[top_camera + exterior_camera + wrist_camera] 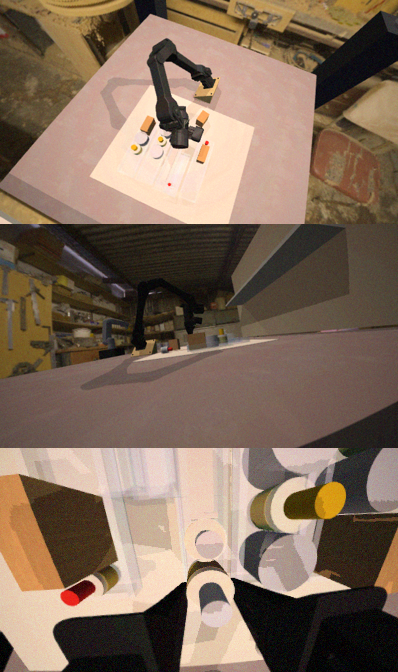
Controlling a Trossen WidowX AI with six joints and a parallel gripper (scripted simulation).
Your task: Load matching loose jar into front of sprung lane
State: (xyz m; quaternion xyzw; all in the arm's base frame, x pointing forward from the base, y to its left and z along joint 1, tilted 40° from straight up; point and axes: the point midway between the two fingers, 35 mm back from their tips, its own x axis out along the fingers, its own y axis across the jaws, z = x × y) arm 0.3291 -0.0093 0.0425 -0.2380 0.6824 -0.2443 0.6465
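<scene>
Now: gripper tip 6 cm short of the beige plate, 2 cm to the right of it and 6 cm above it.
</scene>
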